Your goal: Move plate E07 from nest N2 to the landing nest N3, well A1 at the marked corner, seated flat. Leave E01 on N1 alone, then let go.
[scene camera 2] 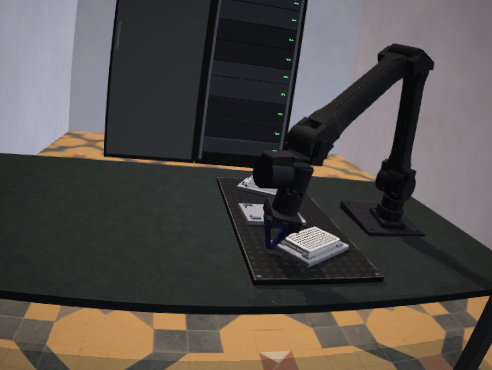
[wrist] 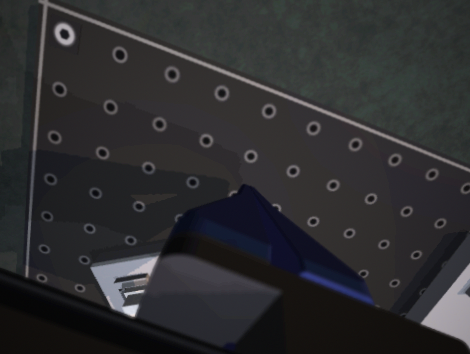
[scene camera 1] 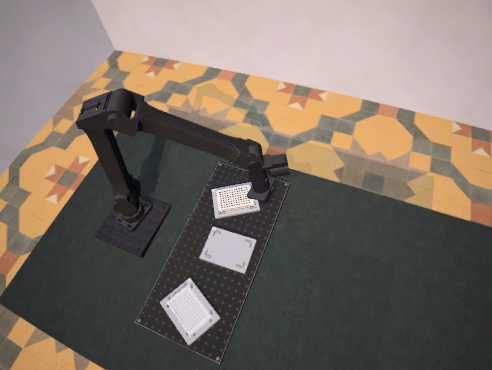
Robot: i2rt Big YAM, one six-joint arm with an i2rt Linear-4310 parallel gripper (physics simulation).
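Plate E07, white with dark wells, lies on its nest at the arm end of the black breadboard. My gripper is shut with nothing between its blue fingers. It stands low over the board just beside the plate's edge, not on it. The bare landing nest lies in the middle of the board. Plate E01 sits on its nest at the other end. The wrist view shows only one nest corner.
The arm's base is bolted to the dark table beside the board. A tall dark server cabinet stands behind the table. The breadboard's edge and corner hole lie close to the fingers.
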